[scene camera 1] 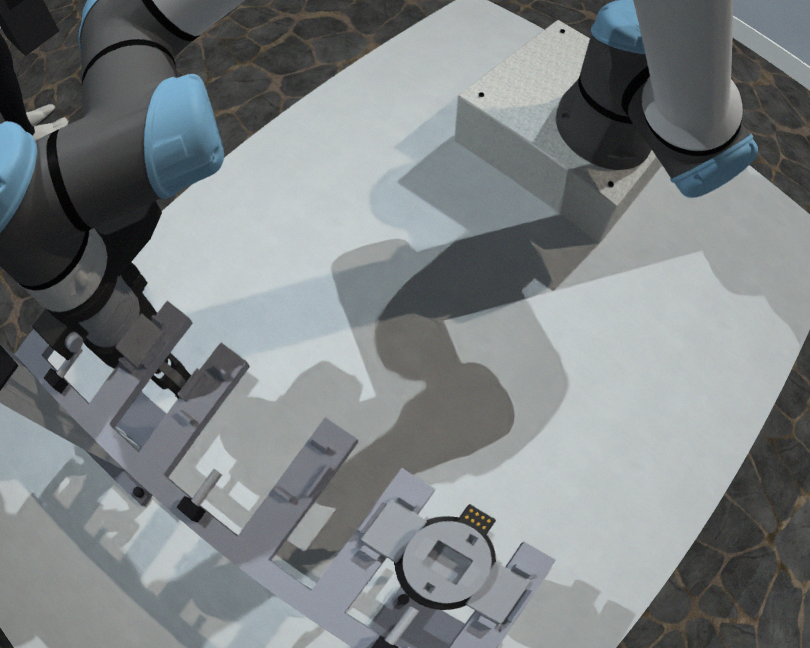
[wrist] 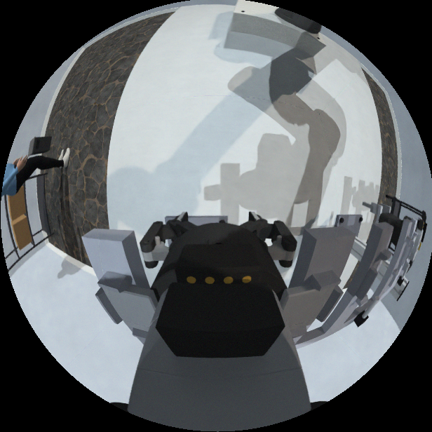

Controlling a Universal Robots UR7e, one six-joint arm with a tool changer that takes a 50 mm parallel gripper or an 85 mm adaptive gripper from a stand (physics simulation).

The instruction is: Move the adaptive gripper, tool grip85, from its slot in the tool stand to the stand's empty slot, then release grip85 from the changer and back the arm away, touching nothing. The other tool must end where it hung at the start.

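Frame: origin at the arm's base, x right, y back, z down, level; centimetres.
Where they show: arm's base, link origin: (scene camera 1: 605, 128).
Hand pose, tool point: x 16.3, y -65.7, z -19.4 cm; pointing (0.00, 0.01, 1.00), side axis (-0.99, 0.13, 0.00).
Each offset is from my tool point to the top centre of the thing. "*": to the spot under its first point.
The adaptive gripper grip85 (wrist: 218, 220) hangs in the tool stand (scene camera 1: 266, 533) (wrist: 327, 250), in the end slot at the left of scene camera 1. Its fingers are spread apart in the wrist view, with no object between them. The arm's changer (scene camera 1: 111, 314) (wrist: 220, 320) is over its top, upright and very close; whether it is locked cannot be told. One row of gold contacts (wrist: 219, 280) shows beside the changer block. The middle slot, between two prongs, holds no tool. The other tool @[dx -35.6, dy +5.3, dz +0.0 cm] (scene camera 1: 422, 550) (wrist: 390, 227) hangs in the far slot at the right.
Stand prongs @[* dx -12.3, dy +3.9, dz +1.1 cm] (scene camera 1: 216, 371) (wrist: 112, 250) rise close on both sides of the changer. Slim pegs @[* dx -18.8, dy -3.3, dz +0.6 cm] (scene camera 1: 207, 487) stick out at the stand. The robot's pedestal (scene camera 1: 510, 108) is at the back. A person (wrist: 37, 164) stands beyond the table's left edge.
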